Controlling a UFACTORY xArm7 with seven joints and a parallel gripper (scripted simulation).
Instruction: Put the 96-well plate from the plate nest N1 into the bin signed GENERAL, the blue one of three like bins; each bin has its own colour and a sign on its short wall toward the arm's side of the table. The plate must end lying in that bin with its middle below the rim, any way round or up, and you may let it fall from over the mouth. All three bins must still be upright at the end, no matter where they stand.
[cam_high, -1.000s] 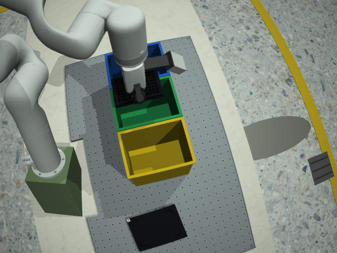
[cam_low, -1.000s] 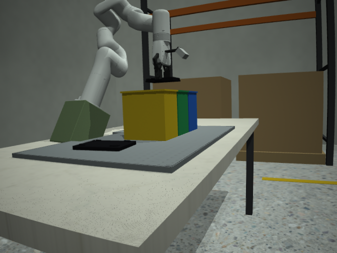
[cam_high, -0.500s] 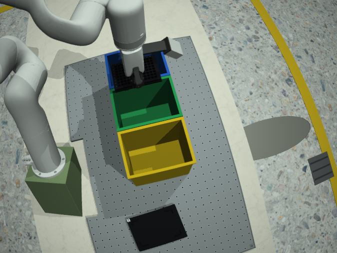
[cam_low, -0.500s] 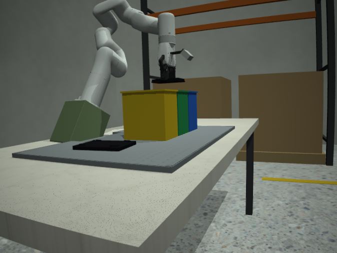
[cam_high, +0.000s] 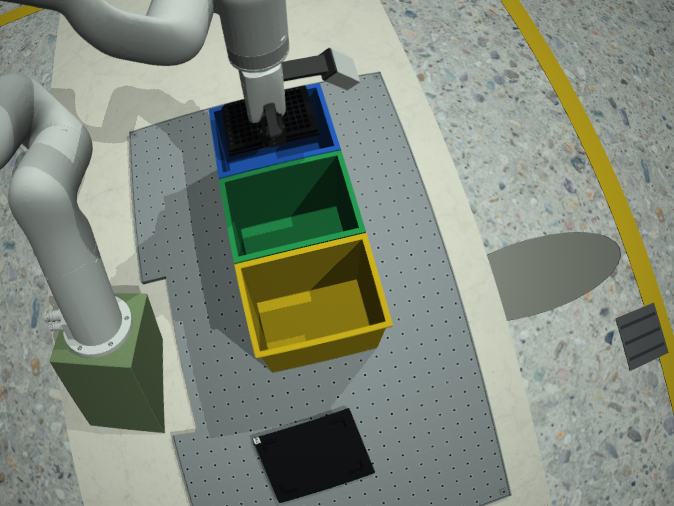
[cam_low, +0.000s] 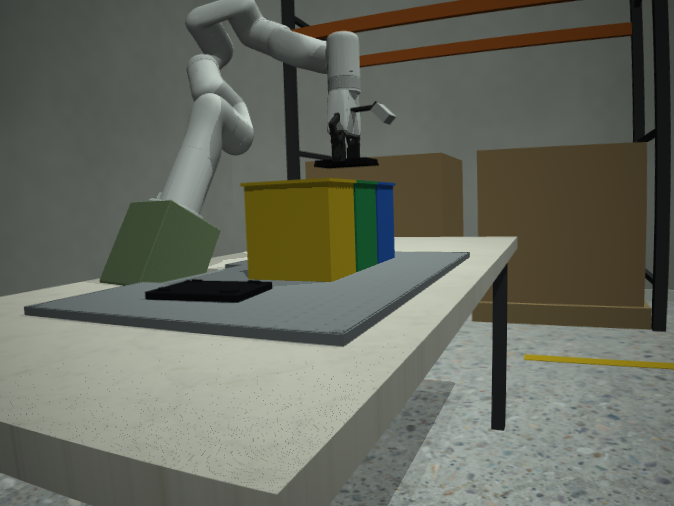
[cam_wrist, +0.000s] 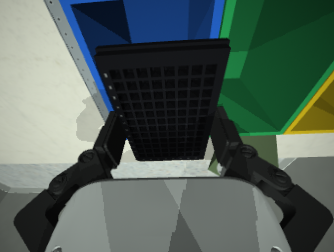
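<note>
Right now the blue bin is 15 cm below my hand and 2 cm to the left of it. Also, from my hand: black 96-well plate (1 cm below); yellow bin (25 cm to the right, 15 cm below, 1 cm ahead); green bin (15 cm below, 12 cm to the right, 1 cm ahead).
</note>
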